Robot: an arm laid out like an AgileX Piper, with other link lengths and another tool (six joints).
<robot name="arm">
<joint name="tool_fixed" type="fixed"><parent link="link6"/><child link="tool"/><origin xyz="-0.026 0.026 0.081" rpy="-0.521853 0 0.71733"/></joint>
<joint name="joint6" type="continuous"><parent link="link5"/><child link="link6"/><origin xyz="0 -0.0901 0" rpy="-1.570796 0 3.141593"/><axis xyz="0 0 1"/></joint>
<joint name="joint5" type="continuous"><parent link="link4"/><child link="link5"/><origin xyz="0 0 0" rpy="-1.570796 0 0"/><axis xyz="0 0 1"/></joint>
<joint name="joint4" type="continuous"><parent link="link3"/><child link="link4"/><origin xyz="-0.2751 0.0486 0" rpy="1.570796 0 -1.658"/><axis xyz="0 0 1"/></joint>
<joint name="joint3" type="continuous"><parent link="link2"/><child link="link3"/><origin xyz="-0.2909 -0.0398 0" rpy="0 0 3.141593"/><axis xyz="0 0 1"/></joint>
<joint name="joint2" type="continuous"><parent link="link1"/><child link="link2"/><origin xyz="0 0 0" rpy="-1.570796 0 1.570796"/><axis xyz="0 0 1"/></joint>
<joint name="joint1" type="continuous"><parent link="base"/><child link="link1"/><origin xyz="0 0 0.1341" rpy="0 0 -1.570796"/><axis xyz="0 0 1"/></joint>
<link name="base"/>
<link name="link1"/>
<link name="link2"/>
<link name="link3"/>
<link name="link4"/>
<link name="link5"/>
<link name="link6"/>
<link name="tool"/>
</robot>
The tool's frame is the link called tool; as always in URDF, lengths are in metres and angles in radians. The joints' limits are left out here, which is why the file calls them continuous.
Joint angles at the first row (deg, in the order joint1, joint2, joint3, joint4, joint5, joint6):
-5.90 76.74 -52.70 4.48 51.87 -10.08
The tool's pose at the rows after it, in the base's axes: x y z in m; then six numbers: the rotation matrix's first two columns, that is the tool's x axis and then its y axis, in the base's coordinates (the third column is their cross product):
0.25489 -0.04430 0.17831 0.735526 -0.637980 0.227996 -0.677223 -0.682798 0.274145
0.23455 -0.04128 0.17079 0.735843 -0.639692 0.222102 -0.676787 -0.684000 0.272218
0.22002 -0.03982 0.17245 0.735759 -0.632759 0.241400 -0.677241 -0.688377 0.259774
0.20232 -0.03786 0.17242 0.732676 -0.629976 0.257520 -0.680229 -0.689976 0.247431
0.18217 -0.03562 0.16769 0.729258 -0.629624 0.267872 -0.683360 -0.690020 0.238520
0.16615 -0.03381 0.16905 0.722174 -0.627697 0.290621 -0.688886 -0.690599 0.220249
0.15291 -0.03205 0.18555 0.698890 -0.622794 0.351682 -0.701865 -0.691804 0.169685
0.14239 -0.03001 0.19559 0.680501 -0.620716 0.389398 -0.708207 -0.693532 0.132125
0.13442 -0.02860 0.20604 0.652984 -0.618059 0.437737 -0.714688 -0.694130 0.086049
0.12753 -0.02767 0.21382 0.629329 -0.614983 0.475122 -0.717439 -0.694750 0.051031
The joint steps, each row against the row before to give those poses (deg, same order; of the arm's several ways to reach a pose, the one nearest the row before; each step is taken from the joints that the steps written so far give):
0.01 -3.18 4.77 0.28 -0.86 0.05
0.00 -3.74 4.55 0.41 -0.60 -0.17
-0.01 -4.10 2.81 0.07 0.02 -0.52
0.00 -4.78 3.27 0.06 0.35 -0.18
0.01 -5.08 3.98 0.04 0.32 0.01
0.00 -5.28 2.53 0.00 1.08 0.00
-0.01 -7.26 0.31 0.02 2.38 -0.01
0.01 -5.09 0.19 0.26 1.82 0.01
-0.01 -4.84 0.05 0.17 0.86 0.00
0.01 -3.81 0.00 0.04 0.73 0.00

